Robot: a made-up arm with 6 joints.
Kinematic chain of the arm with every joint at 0, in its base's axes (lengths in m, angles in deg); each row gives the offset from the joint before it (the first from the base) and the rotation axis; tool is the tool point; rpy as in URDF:
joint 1: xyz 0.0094 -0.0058 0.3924 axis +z
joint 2: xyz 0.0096 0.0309 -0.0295 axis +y
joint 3: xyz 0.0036 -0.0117 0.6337 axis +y
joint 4: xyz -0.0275 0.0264 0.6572 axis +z
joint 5: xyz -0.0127 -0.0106 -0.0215 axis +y
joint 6: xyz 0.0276 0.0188 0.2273 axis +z
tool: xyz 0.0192 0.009 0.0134 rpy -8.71 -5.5 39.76
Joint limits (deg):
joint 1: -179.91..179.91
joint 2: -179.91..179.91
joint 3: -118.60..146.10
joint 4: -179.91..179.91
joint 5: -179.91..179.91
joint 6: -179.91..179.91
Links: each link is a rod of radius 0.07 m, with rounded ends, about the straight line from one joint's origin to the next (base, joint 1, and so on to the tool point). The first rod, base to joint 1, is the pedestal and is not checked.
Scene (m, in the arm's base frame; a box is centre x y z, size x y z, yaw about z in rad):
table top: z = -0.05
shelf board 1: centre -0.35 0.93 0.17 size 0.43 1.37 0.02 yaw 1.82
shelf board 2: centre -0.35 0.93 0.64 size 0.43 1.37 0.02 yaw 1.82
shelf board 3: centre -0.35 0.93 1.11 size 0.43 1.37 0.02 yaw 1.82
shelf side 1: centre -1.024 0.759 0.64 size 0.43 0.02 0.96 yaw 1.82
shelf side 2: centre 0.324 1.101 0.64 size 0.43 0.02 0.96 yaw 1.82
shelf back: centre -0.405 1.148 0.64 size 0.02 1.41 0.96 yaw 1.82
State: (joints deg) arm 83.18 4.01 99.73 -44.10 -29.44 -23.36
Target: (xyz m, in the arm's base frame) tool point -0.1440 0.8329 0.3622
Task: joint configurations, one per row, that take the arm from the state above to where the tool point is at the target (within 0.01 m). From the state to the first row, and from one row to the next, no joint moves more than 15 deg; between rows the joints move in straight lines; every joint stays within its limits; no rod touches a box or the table.
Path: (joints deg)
1: 79.05 -9.84 111.31 -44.43 -26.50 -23.31
2: 74.92 -23.69 122.89 -44.77 -23.56 -23.26
3: 82.25 -13.22 132.89 -45.88 -22.97 -22.95
4: 89.57 -2.75 142.89 -46.99 -22.39 -22.64
5: 91.31 7.68 131.59 -46.51 -24.75 -22.76
6: 93.04 18.10 120.30 -46.04 -27.11 -22.87

